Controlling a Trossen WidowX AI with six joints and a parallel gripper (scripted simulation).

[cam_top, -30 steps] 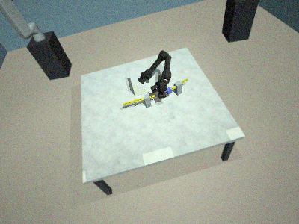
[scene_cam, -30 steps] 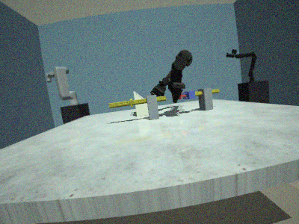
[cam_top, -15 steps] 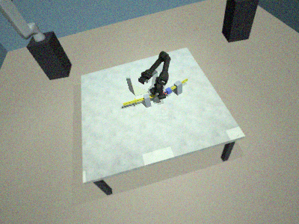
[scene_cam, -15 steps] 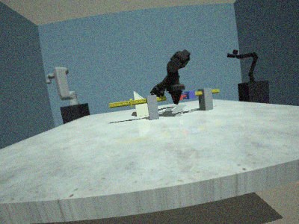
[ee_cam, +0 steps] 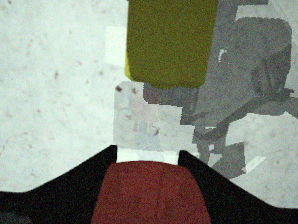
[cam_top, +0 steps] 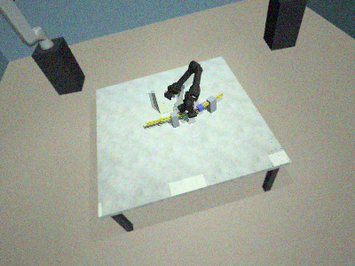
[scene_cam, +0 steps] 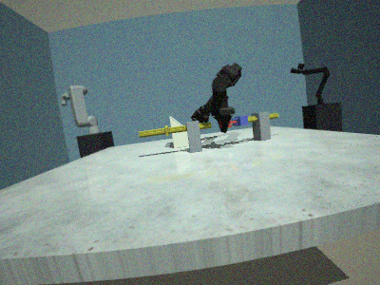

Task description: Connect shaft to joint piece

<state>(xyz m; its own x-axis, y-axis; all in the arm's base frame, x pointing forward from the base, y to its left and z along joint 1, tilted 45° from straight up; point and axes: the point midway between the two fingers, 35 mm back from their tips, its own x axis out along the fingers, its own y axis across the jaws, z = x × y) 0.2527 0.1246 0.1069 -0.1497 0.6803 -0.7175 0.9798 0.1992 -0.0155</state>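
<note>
Now: gripper tip 20 mm to the right of the red tip and 40 mm below it.
</note>
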